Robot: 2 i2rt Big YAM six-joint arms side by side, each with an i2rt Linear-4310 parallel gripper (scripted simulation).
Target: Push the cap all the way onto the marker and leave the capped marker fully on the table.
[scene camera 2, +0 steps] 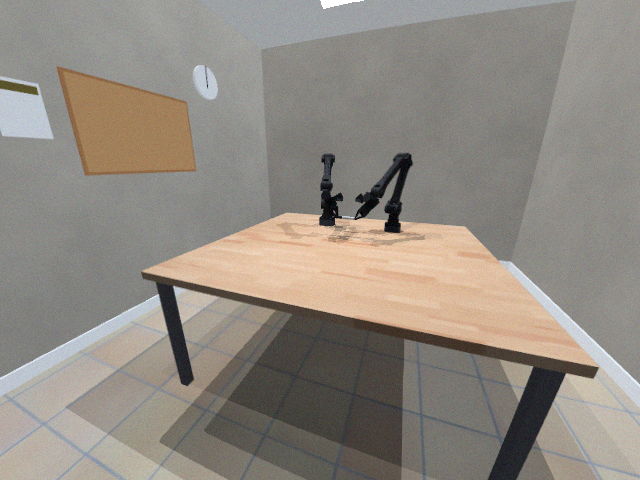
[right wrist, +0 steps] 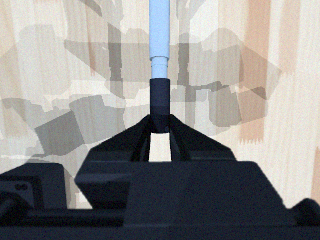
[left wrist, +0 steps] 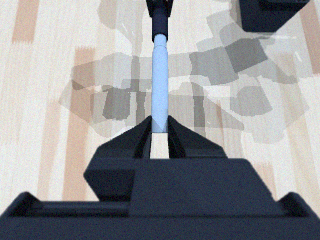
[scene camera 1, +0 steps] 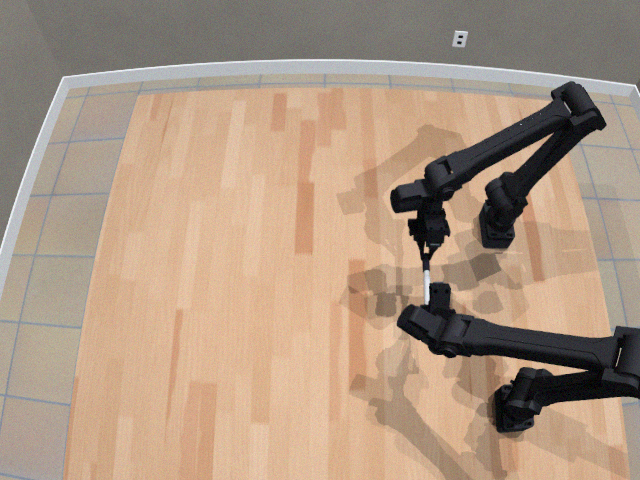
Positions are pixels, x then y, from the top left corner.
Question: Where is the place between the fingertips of the left gripper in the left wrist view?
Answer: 159,120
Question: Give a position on a black cap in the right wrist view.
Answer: At 159,87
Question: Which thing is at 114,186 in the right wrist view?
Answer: The right gripper.
